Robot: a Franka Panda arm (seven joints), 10 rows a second.
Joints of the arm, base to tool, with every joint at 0 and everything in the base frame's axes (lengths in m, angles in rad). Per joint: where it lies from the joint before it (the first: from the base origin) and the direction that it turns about. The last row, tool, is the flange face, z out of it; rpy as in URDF.
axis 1: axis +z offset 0 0 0.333
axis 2: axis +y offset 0 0 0
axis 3: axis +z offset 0 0 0.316
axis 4: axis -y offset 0.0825 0 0
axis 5: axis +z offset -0.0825 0 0.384
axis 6: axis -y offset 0 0 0
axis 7: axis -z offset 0.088 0 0
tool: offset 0 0 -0.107 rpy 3.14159 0 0
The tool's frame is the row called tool.
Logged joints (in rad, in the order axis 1, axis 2, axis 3, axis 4, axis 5, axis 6, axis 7), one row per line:
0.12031 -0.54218 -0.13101 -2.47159 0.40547 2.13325 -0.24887
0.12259 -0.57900 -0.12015 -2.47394 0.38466 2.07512 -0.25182
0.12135 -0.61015 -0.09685 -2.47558 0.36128 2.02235 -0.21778
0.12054 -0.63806 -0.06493 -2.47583 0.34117 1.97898 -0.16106
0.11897 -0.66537 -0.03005 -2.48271 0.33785 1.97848 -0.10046
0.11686 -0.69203 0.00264 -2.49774 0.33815 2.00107 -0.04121
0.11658 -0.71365 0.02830 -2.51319 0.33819 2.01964 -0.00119
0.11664 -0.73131 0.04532 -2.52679 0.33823 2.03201 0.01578
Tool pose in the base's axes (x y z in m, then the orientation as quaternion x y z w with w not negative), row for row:
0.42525 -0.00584 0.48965 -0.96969 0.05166 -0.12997 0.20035
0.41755 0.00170 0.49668 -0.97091 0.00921 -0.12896 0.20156
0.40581 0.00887 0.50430 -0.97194 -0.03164 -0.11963 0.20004
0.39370 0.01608 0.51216 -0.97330 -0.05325 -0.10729 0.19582
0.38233 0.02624 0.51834 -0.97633 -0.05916 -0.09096 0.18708
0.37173 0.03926 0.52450 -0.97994 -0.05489 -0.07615 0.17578
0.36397 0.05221 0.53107 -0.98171 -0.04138 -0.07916 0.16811
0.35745 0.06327 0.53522 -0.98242 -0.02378 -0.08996 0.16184
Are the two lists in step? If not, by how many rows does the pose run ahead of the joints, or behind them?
The pose runs 2 rows behind the joints: the pose in row i belongs to the joints in row i - 2.
